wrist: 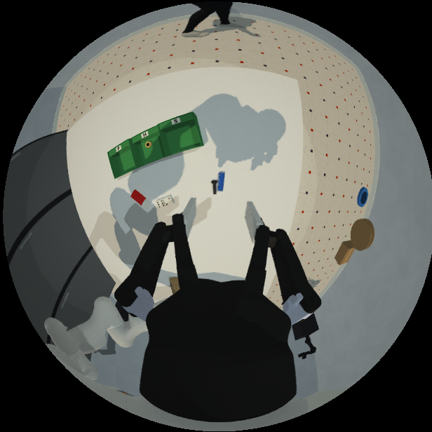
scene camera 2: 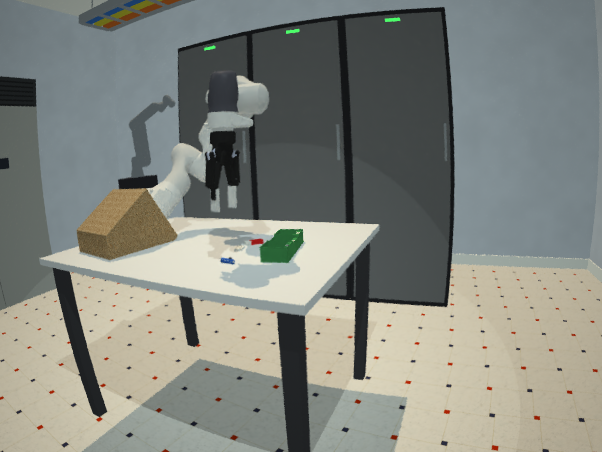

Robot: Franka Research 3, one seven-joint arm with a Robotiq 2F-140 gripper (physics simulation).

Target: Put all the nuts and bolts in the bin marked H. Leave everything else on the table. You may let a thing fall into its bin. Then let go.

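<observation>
A dark bolt [wrist: 214, 186] lies on the table beside a blue cylinder [wrist: 221, 181] [scene camera 2: 227, 260], very close to it. A brass-coloured nut [wrist: 148, 144] lies in the middle compartment, marked H, of the green bin block [scene camera 2: 274, 254] [wrist: 198, 141]. The compartments beside it are marked S and, less clearly, P or a similar letter. My gripper [scene camera 2: 223, 198] [wrist: 220, 207] is open and empty, high above the table, with the bolt and the blue cylinder beyond its fingertips in the wrist view. The bolt cannot be made out in the scene view.
A red block [scene camera 2: 257, 241] [wrist: 138, 197] and a pale dotted piece [wrist: 164, 201] lie on the table [scene camera 2: 165, 272] [wrist: 250, 85] near the bins. A brown slope-topped block [scene camera 2: 120, 225] stands at the table's left. A person's legs [wrist: 207, 15] show beyond the table in the wrist view.
</observation>
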